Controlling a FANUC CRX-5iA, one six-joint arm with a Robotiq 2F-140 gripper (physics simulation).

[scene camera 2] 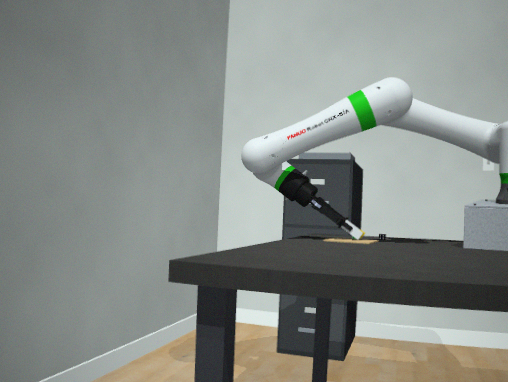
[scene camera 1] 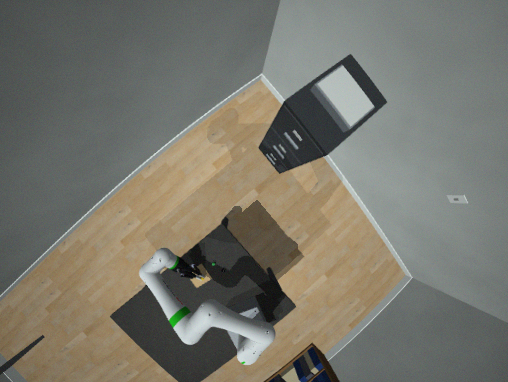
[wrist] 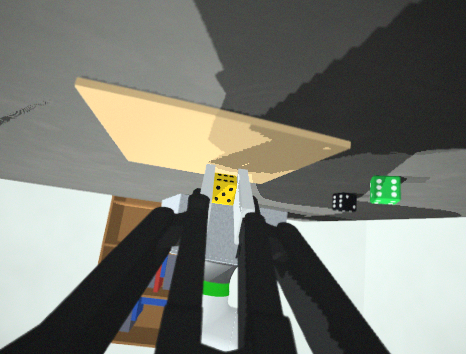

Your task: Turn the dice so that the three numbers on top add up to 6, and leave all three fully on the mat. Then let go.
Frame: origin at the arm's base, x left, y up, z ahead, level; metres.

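Seen in the pictures: gripper, fingertip midpoint: (scene camera 2: 361, 236) (scene camera 1: 202, 277) (wrist: 224, 181); arm's base, link origin: (wrist: 213, 254).
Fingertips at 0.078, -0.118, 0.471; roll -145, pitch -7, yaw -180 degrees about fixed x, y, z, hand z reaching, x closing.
Pixels of each thing's top centre, then the offset from my fingertips to it, as dx, dy, dz. Level surfaces: height alone.
- yellow die, top centre: (wrist: 221, 204) (scene camera 2: 360, 229) +0.000, +0.020, +0.002
- tan mat, top centre: (wrist: 207, 156) (scene camera 2: 351, 240) (scene camera 1: 199, 276) +0.020, -0.013, +0.024
- green die, top centre: (wrist: 384, 202) (scene camera 1: 213, 264) -0.126, +0.003, +0.043
- smaller-looking black die, top centre: (wrist: 343, 211) (scene camera 2: 382, 234) (scene camera 1: 223, 271) -0.153, +0.004, -0.042
- dark table, surface height: dy -0.017
My gripper (scene camera 1: 201, 276) (scene camera 2: 357, 233) (wrist: 224, 181) slants down, shut on the yellow die (scene camera 2: 362, 234) (wrist: 224, 189). The die is low over the tan mat (scene camera 1: 199, 285) (scene camera 2: 335, 240) (wrist: 150, 130), near one edge; whether it touches is unclear. In the wrist view it shows a six face and a five face, and is tilted. The green die (scene camera 1: 213, 264) (wrist: 385, 190) and the smaller-looking black die (scene camera 1: 223, 270) (scene camera 2: 382, 236) (wrist: 344, 202) stand on the table off the mat. Each shows a six-dot side to the wrist camera; their top numbers cannot be read clearly.
The dark table (scene camera 1: 150, 325) (scene camera 2: 300, 265) carries the arm's grey base block (scene camera 1: 252, 314) (scene camera 2: 485, 227). A dark filing cabinet (scene camera 1: 320, 120) (scene camera 2: 320, 220) stands beyond the table. A wooden shelf unit (scene camera 1: 320, 350) (wrist: 106, 235) stands behind the base.
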